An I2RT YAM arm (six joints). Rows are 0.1 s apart.
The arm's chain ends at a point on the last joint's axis. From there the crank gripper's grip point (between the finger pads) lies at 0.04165 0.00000 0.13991 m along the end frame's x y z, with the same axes.
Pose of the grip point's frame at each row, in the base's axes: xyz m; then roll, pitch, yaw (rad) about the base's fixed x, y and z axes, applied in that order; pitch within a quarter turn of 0, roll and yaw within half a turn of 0:
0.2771 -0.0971 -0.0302 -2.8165 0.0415 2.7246
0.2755 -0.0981 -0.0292 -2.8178 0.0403 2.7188
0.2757 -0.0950 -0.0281 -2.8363 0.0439 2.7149
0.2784 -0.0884 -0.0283 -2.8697 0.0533 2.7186
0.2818 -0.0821 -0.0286 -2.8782 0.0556 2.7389
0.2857 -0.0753 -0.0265 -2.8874 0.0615 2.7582
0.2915 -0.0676 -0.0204 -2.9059 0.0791 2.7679
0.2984 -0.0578 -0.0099 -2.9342 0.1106 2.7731
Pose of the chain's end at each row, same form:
0.3282 -0.0709 0.1040 -2.8165 0.0415 2.7246
0.3268 -0.0724 0.1050 -2.8178 0.0403 2.7188
0.3257 -0.0715 0.1070 -2.8363 0.0439 2.7149
0.3252 -0.0683 0.1085 -2.8697 0.0533 2.7186
0.3274 -0.0619 0.1086 -2.8782 0.0556 2.7389
0.3297 -0.0551 0.1112 -2.8874 0.0615 2.7582
0.3321 -0.0484 0.1185 -2.9059 0.0791 2.7679
0.3333 -0.0404 0.1308 -2.9342 0.1106 2.7731

